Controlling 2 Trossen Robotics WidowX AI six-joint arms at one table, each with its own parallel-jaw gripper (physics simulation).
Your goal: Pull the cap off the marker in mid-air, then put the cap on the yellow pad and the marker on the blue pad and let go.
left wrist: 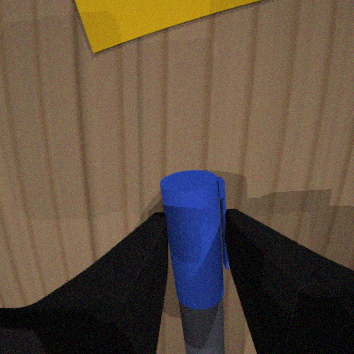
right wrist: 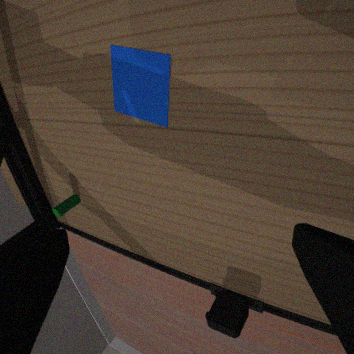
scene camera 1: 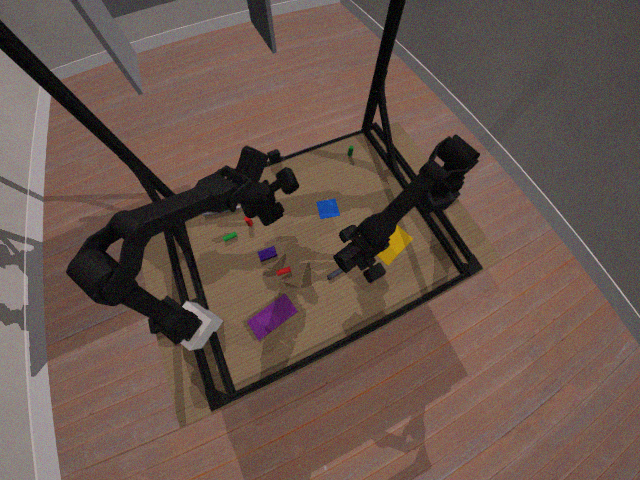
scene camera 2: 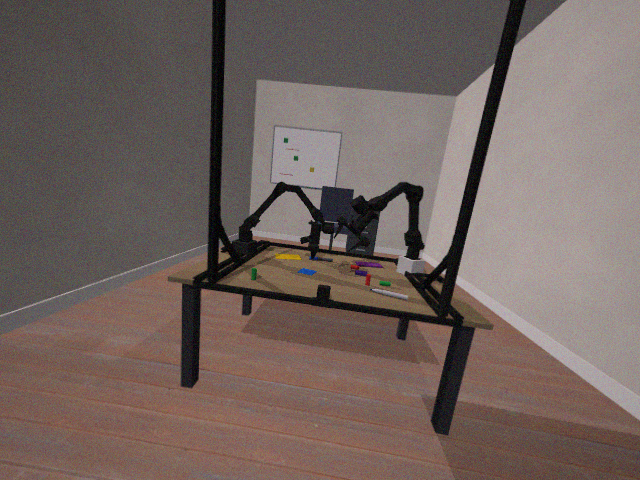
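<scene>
The marker's grey body appears to lie on the table, with its blue cap on its end. My left gripper is shut on the blue cap, one finger against each side, pointing down; it also shows in scene camera 2. The yellow pad lies flat beside this gripper. The blue pad lies flat, away from the left gripper. My right gripper is wide open and empty, held above the table.
A purple block, a small dark purple block, red pieces and a green piece lie around the table. A dark green cylinder stands near a corner. A white pen lies near an edge.
</scene>
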